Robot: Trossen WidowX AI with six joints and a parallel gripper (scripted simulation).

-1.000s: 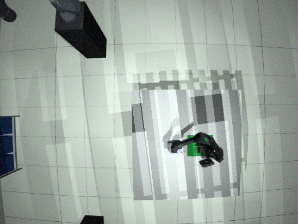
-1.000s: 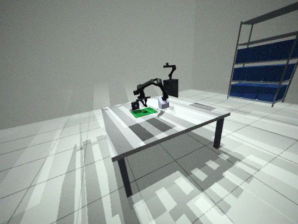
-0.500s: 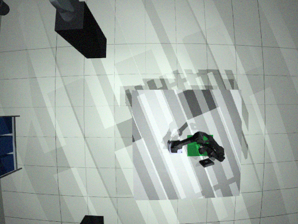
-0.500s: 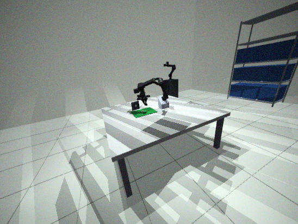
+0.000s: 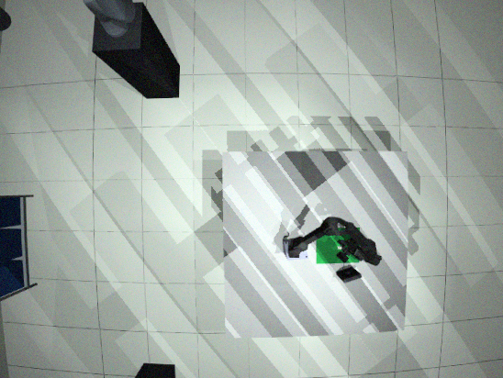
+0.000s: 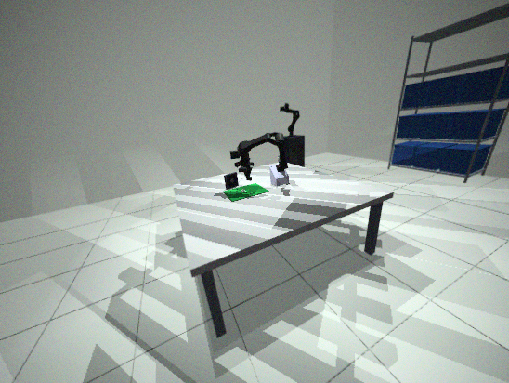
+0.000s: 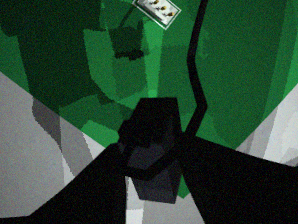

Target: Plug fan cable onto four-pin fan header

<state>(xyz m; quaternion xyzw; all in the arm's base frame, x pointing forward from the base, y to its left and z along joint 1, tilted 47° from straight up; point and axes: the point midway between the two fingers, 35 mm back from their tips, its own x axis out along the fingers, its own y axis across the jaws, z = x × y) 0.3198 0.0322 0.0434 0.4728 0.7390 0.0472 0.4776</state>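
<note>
Right now the green board is 2 cm ahead of my gripper tip, 5 cm to the right of it and 14 cm below it. The rest, counted from my gripper tip: dark plug 1 cm behind; fan header 3 cm ahead, 6 cm to the right, 12 cm below; black fan 6 cm ahead, 22 cm to the right, 6 cm below.
</note>
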